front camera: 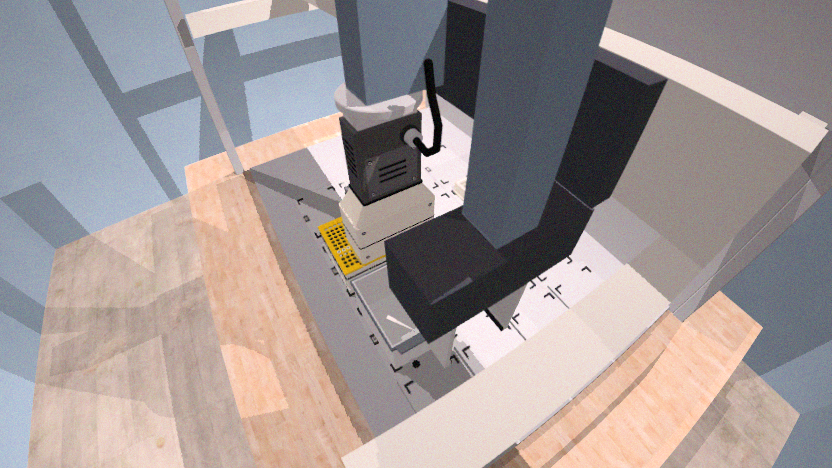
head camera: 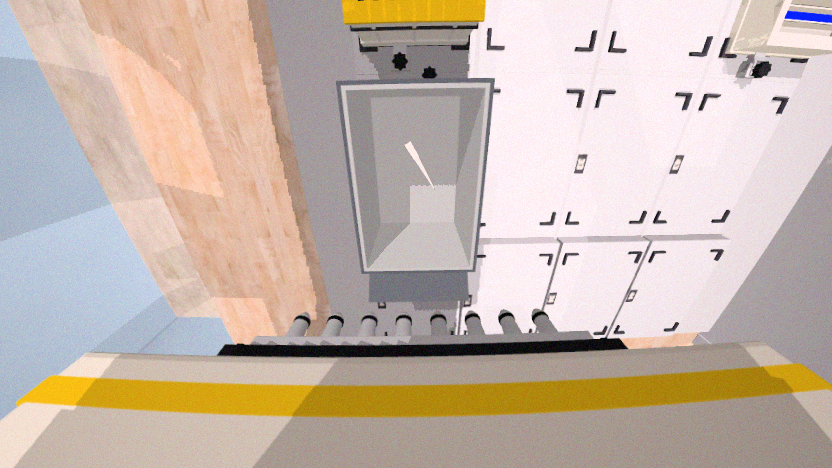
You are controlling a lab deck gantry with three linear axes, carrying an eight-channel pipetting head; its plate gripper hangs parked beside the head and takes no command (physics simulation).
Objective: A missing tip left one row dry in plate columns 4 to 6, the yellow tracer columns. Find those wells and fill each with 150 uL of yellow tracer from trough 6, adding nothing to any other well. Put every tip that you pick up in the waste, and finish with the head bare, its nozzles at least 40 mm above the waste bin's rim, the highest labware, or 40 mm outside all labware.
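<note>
The pipetting head hangs high, its beige lower body covering part of the yellow tip rack in the front view. In the head view its eight nozzles look bare, with dark rings. The grey waste bin holds a pale loose tip on its floor. The beige trough block shows in part, with a blue strip in the head view. The parked gripper is open and empty, its paddles apart. The well plate does not show in either view.
The gripper's dark carriage hides the bin's right part in the front view. Black knobs stand between rack and bin. A pale frame beam crosses the front. Wooden edging runs along the left.
</note>
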